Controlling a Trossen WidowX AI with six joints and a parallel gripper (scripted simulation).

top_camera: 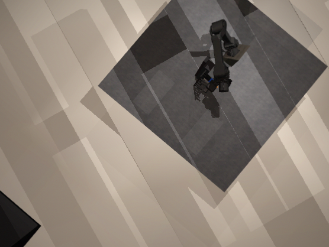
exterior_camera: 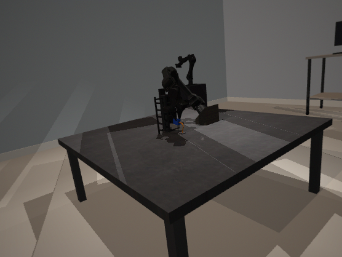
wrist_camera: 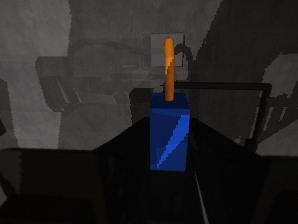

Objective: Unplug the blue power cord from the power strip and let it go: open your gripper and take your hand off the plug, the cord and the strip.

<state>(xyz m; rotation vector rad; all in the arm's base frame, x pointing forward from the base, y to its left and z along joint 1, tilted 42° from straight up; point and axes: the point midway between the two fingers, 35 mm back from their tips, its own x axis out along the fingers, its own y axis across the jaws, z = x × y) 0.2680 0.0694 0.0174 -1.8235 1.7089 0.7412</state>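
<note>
My gripper tip is now 3 cm to the left of the blue plug.
</note>
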